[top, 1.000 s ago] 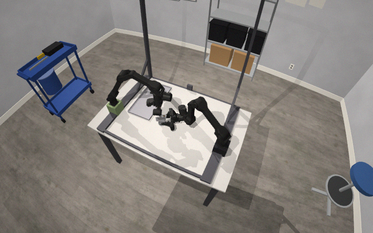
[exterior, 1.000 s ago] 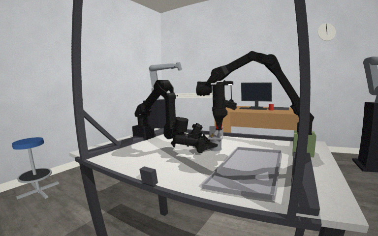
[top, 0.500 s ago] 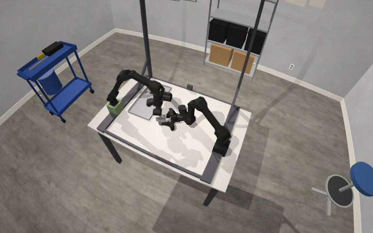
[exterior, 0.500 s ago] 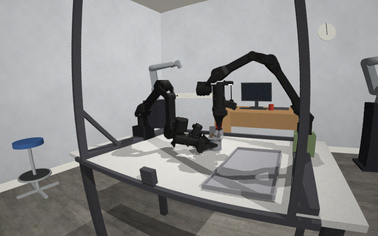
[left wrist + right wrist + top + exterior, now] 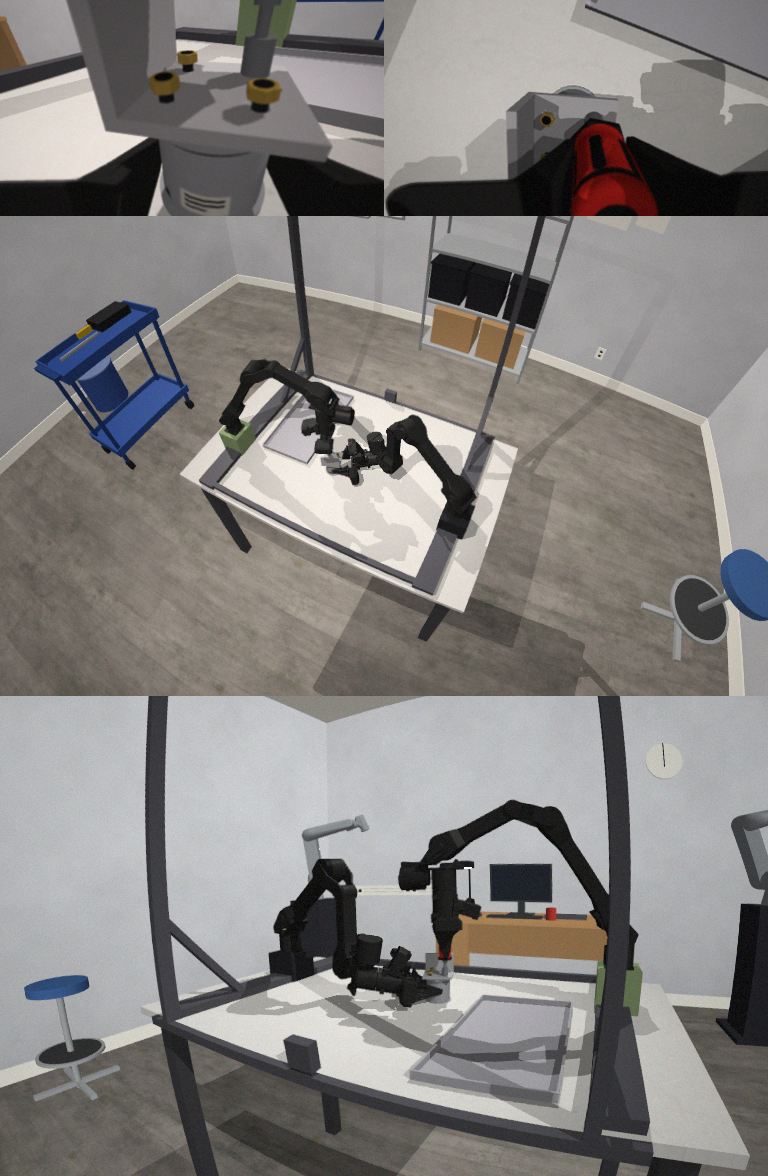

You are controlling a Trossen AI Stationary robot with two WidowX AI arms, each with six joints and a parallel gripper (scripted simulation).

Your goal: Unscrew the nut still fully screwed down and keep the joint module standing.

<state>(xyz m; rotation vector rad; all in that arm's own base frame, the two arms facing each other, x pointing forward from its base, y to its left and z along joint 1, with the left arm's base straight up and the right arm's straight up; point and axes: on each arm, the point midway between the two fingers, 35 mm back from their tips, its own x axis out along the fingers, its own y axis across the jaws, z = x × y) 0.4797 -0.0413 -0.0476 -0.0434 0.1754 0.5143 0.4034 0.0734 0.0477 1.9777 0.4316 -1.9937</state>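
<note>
Now: right hand 30 mm above the red-handled nut driver. From my right hand the other things lie so: l-shaped bracket: 70 mm below, 20 mm to the left, 10 mm ahead; grey joint module: 110 mm below, 20 mm to the left, 10 mm ahead; shallow grey tray: 190 mm to the right, 170 mm behind, 140 mm below.
The grey joint module is 1 cm ahead of my left hand and 3 cm to the right of it. Also, from my left hand: l-shaped bracket (1 cm ahead, 3 cm to the right, 4 cm above); then red-handled nut driver (5 cm to the right, 8 cm above); then shallow grey tray (17 cm behind, 24 cm to the right, 3 cm below).
</note>
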